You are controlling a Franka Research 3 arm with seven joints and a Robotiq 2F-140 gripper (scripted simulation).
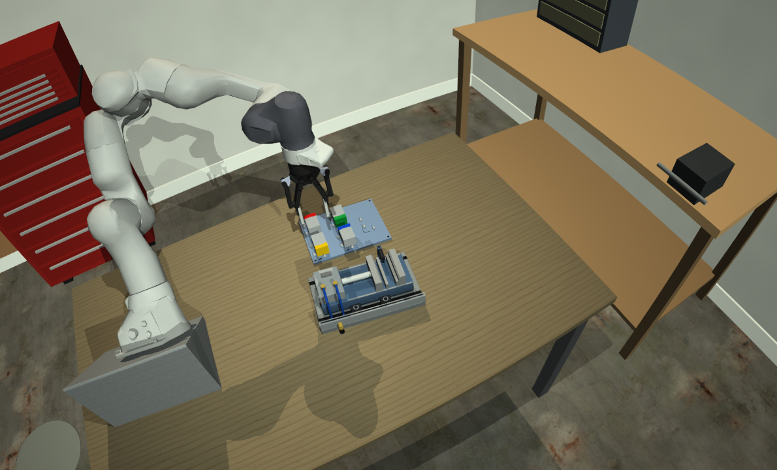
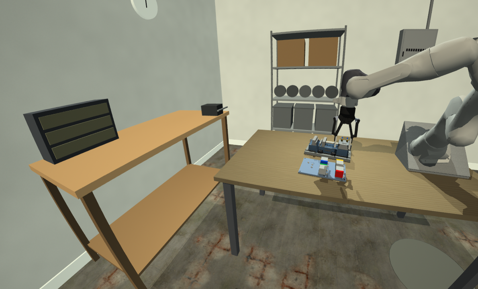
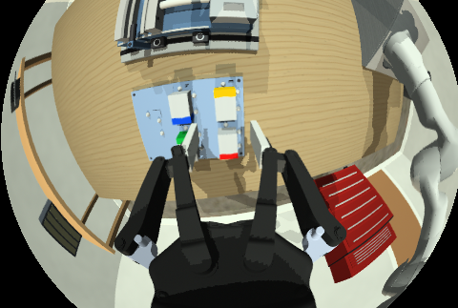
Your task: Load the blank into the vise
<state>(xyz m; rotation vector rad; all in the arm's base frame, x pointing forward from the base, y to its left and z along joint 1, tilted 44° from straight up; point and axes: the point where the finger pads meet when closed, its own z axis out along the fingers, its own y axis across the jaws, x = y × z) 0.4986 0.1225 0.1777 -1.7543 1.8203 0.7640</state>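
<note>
My gripper is now 140 mm above the blue-ended blank, 80 mm short of it and 10 mm to the left of it. The rest, counted from my hand: red-ended blank 140 mm below, 80 mm to the left; hosed end block 210 mm to the right, 90 mm below, 30 mm behind; green-ended blank 140 mm below, 90 mm ahead, 80 mm to the left.
</note>
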